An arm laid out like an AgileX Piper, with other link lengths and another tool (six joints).
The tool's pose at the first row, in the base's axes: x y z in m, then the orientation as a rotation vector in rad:
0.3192 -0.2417 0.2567 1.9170 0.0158 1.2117
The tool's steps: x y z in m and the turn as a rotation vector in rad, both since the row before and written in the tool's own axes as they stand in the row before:
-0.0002 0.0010 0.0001 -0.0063 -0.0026 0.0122
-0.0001 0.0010 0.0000 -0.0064 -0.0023 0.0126
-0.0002 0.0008 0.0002 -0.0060 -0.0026 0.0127
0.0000 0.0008 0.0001 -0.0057 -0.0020 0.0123
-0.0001 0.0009 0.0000 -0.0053 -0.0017 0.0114
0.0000 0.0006 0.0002 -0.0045 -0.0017 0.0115
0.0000 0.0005 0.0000 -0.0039 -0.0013 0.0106
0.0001 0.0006 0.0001 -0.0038 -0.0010 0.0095
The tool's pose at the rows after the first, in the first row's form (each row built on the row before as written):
0.3188 -0.2425 0.2572 1.9158 -0.0011 1.2160
0.3183 -0.2432 0.2578 1.9143 -0.0183 1.2208
0.3180 -0.2439 0.2581 1.9133 -0.0355 1.2254
0.3177 -0.2445 0.2586 1.9120 -0.0518 1.2303
0.3172 -0.2451 0.2591 1.9106 -0.0669 1.2350
0.3171 -0.2456 0.2594 1.9099 -0.0816 1.2399
0.3169 -0.2459 0.2597 1.9092 -0.0949 1.2447
0.3167 -0.2463 0.2601 1.9082 -0.1069 1.2491

